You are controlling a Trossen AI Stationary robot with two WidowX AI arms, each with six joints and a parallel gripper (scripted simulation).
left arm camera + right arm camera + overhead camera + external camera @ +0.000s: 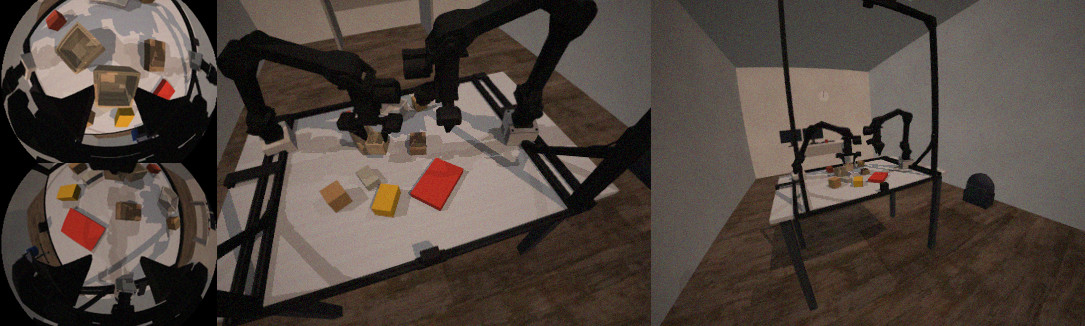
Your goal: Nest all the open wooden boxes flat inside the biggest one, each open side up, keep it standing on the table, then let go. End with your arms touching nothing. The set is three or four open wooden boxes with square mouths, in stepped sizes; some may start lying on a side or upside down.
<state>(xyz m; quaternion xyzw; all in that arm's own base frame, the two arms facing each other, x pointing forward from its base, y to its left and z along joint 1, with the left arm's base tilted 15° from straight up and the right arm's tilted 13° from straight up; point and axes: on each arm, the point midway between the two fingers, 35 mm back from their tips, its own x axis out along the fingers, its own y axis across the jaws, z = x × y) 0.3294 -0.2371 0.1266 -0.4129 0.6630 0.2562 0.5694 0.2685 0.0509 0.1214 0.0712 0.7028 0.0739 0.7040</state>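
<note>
Right now the pale block is 11 cm below my left hand, 9 cm behind it and 4 cm to the left of it. From my left hand the other things lie so: yellow block: 18 cm behind, 10 cm below, 4 cm to the right; then red slab: 19 cm to the right, 12 cm behind, 11 cm below.
</note>
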